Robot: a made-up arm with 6 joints.
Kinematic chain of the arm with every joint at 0, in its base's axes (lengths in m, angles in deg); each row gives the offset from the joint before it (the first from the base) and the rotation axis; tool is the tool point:
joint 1: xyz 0 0 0.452 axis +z
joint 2: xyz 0 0 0 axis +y
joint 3: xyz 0 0 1.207 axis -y
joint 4: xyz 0 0 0 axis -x
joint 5: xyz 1.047 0 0 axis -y
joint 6: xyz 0 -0.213 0 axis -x
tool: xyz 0 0 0
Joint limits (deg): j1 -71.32..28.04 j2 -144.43..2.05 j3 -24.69..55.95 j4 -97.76..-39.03 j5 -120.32..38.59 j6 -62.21..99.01
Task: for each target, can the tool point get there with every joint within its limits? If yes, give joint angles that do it. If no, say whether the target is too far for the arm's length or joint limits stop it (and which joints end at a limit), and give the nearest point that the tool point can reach.
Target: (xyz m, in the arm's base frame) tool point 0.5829 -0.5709 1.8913
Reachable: yes | joints -35.24 -10.71 12.27 -52.42 -6.24 -21.45
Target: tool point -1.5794 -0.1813 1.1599
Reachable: yes | joints 1.03 -102.86 17.76 -44.12 -83.40 74.62
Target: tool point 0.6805 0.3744 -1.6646
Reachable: no: joint limits stop it (at a limit: joint 1, joint 2, joint 3, joint 4) | nearest point -0.5355 1.6737 -0.6966 | short by 2.026 m
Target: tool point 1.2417 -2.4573 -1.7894
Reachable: no: too far | nearest point -1.4494 -0.9594 -0.7687 | short by 3.245 m
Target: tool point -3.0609 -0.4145 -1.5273
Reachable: no: too far | nearest point -1.7721 -0.2400 -0.6939 | short by 1.545 m
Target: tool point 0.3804 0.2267 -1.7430
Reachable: no: joint limits stop it (at a limit: joint 1, joint 2, joint 3, joint 4) | nearest point -0.7109 1.5861 -0.7687 | short by 1.997 m
